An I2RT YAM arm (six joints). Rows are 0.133 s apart.
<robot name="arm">
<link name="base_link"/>
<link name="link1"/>
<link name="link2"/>
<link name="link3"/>
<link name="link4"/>
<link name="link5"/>
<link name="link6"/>
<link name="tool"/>
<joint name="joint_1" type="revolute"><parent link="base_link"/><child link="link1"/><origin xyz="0 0 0.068" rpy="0 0 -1.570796"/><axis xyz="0 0 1"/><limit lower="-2.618" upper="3.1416"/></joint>
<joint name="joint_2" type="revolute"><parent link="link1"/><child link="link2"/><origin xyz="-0.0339 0.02 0.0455" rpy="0 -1.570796 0"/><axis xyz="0 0 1"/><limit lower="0" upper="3.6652"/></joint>
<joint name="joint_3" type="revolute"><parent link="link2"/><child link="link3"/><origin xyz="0 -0.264 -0.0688" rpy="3.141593 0 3.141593"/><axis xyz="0 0 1"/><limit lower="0" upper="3.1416"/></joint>
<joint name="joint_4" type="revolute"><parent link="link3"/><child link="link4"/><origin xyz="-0.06 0.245 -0.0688" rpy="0 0 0"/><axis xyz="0 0 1"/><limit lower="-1.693" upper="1.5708"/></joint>
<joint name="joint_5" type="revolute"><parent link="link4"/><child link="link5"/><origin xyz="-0.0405 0.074 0.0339" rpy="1.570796 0 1.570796"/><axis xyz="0 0 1"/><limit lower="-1.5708" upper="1.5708"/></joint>
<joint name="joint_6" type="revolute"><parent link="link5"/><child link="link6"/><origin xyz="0.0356 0 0.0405" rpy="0 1.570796 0"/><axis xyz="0 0 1"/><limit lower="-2.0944" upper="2.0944"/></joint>
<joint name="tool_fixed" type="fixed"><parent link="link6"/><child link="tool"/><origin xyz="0 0 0" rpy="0 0 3.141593"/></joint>
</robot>
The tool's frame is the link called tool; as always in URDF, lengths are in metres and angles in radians.
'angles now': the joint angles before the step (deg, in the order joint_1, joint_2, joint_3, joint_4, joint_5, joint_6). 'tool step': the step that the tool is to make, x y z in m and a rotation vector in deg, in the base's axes. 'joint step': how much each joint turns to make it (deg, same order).
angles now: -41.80 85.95 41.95 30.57 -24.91 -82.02
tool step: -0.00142 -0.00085 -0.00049 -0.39 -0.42 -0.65
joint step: -0.24 0.00 -0.41 1.03 0.40 0.09
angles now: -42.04 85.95 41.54 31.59 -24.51 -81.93
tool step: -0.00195 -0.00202 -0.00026 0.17 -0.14 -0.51
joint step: -0.50 0.00 -0.11 0.20 -0.04 0.24
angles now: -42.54 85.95 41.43 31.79 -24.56 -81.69
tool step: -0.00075 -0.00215 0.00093 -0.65 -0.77 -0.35
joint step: -0.37 0.22 -0.04 1.29 -0.03 0.04
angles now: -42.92 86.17 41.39 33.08 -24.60 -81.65
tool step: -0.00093 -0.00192 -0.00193 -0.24 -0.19 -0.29
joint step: -0.37 0.44 -0.24 0.96 -0.07 -0.07
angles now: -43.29 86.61 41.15 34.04 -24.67 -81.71
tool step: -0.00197 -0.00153 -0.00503 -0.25 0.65 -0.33
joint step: -0.43 0.50 -0.60 0.50 0.02 -0.70
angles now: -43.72 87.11 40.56 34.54 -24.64 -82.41
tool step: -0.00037 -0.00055 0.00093 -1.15 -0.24 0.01
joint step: -0.11 0.00 -0.07 0.73 0.01 -0.74
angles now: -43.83 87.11 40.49 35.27 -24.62 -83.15
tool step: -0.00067 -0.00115 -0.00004 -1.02 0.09 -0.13
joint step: -0.22 0.11 -0.04 0.43 0.06 -0.88
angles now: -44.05 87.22 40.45 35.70 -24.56 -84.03
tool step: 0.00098 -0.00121 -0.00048 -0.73 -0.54 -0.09
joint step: -0.02 0.57 -0.01 1.41 0.09 -0.15
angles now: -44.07 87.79 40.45 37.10 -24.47 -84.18
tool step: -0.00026 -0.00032 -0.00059 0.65 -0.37 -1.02
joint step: 0.02 0.08 -0.18 0.47 0.89 0.98
